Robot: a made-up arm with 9 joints. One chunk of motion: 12 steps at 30 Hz.
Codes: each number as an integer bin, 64 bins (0 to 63) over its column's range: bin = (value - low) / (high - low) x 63, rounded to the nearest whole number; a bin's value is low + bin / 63 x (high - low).
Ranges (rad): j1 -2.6..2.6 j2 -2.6..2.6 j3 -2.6..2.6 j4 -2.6..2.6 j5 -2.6..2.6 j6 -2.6..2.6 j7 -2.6..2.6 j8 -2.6..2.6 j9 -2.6..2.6
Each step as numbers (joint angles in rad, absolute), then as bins.
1 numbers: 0.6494 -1.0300 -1.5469 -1.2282 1.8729 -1.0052 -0.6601 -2.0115 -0.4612
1 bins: 39 19 13 17 54 19 24 7 26
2 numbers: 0.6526 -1.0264 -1.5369 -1.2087 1.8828 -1.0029 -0.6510 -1.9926 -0.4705
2 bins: 39 19 13 17 54 19 24 7 26
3 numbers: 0.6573 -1.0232 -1.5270 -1.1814 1.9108 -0.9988 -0.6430 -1.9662 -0.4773
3 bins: 39 19 13 17 55 19 24 8 26
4 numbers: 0.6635 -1.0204 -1.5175 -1.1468 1.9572 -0.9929 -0.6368 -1.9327 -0.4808
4 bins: 40 19 13 18 55 19 24 8 26
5 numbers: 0.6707 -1.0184 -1.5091 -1.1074 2.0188 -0.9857 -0.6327 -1.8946 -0.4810
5 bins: 40 19 13 18 56 20 24 9 26
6 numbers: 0.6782 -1.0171 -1.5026 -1.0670 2.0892 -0.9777 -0.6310 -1.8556 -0.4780
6 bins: 40 19 13 19 57 20 24 9 26
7 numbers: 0.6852 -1.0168 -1.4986 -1.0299 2.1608 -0.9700 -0.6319 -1.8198 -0.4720
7 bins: 40 19 13 19 58 20 24 9 26
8 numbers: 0.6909 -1.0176 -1.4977 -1.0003 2.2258 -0.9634 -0.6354 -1.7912 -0.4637
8 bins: 40 19 13 19 58 20 24 10 26
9 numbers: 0.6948 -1.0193 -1.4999 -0.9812 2.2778 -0.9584 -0.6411 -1.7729 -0.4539
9 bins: 40 19 13 20 59 20 24 10 26
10 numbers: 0.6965 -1.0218 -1.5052 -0.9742 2.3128 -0.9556 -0.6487 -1.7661 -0.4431
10 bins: 40 19 13 20 60 20 24 10 26
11 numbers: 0.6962 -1.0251 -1.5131 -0.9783 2.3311 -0.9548 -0.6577 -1.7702 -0.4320
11 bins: 40 19 13 20 60 20 24 10 26
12 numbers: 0.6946 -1.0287 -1.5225 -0.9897 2.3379 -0.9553 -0.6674 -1.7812 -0.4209
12 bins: 40 19 13 20 60 20 23 10 26
